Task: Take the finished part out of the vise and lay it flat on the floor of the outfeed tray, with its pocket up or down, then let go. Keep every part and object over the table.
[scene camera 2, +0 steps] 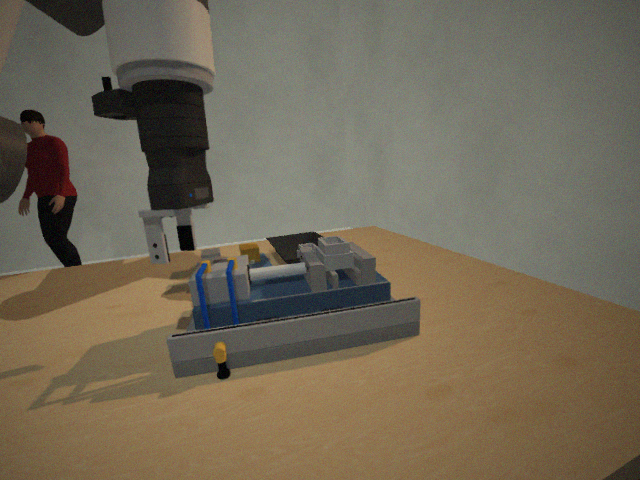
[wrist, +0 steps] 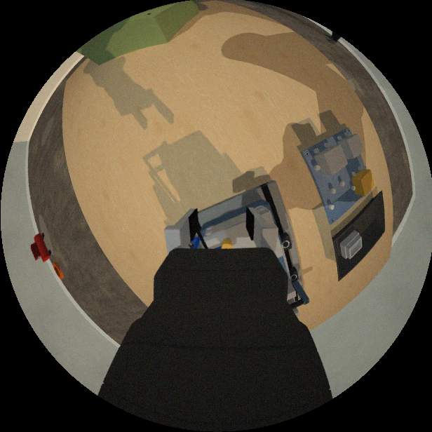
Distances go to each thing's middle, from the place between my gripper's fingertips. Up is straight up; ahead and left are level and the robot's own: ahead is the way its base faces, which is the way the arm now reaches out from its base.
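Position of my gripper relative to the blue vise (scene camera 2: pixel 248 311): 1 cm to the left of it, 15 cm short of it, 8 cm above it. Relative to my hand, the long grey rail (scene camera 2: pixel 200 345) is 10 cm to the right of it, 14 cm ahead of it and 8 cm below it.
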